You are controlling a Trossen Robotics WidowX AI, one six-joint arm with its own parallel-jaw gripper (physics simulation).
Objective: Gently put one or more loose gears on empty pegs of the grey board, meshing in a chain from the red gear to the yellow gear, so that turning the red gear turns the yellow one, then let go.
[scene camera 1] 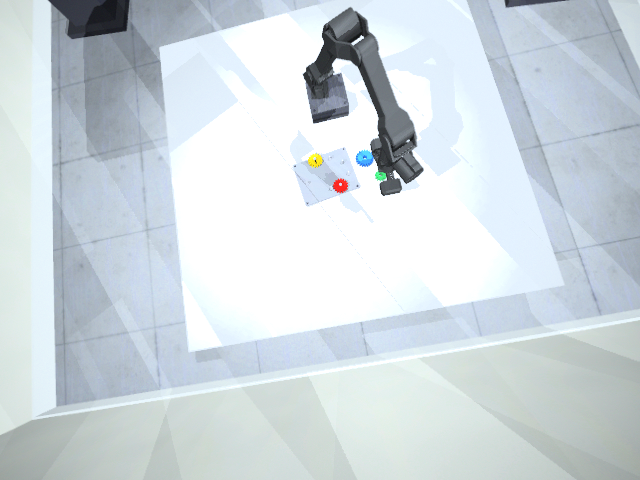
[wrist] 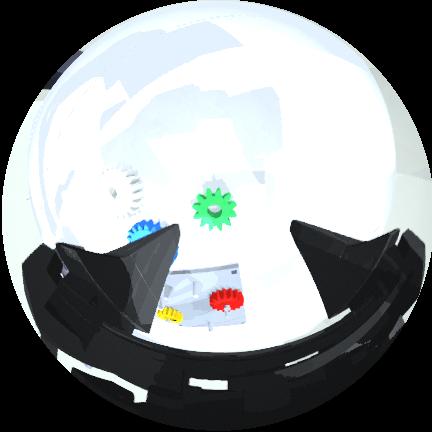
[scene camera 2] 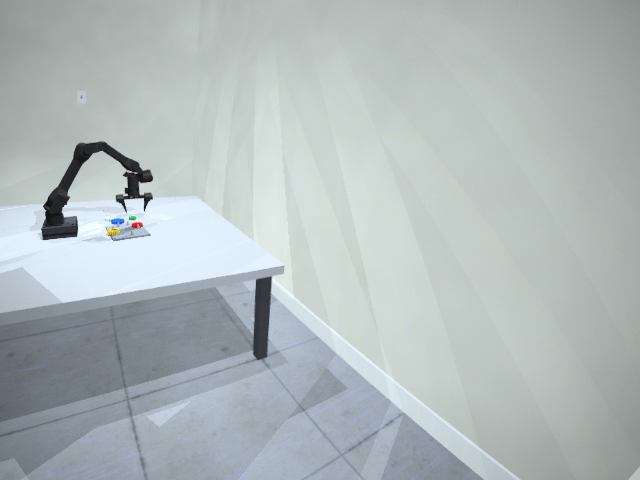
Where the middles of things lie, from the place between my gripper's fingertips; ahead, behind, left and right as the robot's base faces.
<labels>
I see the green gear (wrist: pixel 217 218) 30 mm below my hand and 20 mm behind it. Also, from my hand: grey board (scene camera 1: pixel 320 179) (200 mm to the right, 40 mm below, 30 mm behind).
</labels>
